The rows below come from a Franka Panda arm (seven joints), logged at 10 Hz.
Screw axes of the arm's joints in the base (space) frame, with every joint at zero. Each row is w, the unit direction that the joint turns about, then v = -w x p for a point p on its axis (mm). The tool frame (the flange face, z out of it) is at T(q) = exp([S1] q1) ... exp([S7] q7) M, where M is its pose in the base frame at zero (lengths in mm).
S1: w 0 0 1 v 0 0 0
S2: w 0 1 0 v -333 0 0
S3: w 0 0 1 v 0 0 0
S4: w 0 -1 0 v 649 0 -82.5
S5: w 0 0 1 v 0 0 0
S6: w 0 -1 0 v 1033 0 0
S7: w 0 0 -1 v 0 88 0
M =
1 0 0 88
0 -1 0 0
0 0 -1 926
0 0 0 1
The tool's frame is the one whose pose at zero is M.
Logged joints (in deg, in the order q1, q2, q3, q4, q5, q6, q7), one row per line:
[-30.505 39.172 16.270 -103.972 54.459 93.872 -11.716]
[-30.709 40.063 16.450 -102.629 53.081 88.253 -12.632]
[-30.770 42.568 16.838 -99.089 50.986 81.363 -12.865]
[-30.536 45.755 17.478 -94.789 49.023 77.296 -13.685]
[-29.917 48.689 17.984 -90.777 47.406 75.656 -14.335]
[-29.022 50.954 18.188 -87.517 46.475 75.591 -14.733]
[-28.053 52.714 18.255 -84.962 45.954 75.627 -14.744]
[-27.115 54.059 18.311 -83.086 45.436 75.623 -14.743]
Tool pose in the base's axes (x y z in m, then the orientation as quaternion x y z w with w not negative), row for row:
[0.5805 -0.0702 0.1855 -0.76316 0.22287 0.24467 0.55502]
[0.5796 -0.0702 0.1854 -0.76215 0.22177 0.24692 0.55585]
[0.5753 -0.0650 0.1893 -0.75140 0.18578 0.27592 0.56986]
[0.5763 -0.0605 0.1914 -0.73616 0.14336 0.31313 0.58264]
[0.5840 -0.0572 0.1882 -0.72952 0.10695 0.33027 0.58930]
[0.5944 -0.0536 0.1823 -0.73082 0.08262 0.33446 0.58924]
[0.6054 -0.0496 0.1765 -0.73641 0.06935 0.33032 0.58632]
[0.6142 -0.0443 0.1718 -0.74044 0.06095 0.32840 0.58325]
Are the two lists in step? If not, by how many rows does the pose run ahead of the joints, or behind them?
The pose runs 1 row behind the joints: the pose in row i belongs to the joints in row i - 1.
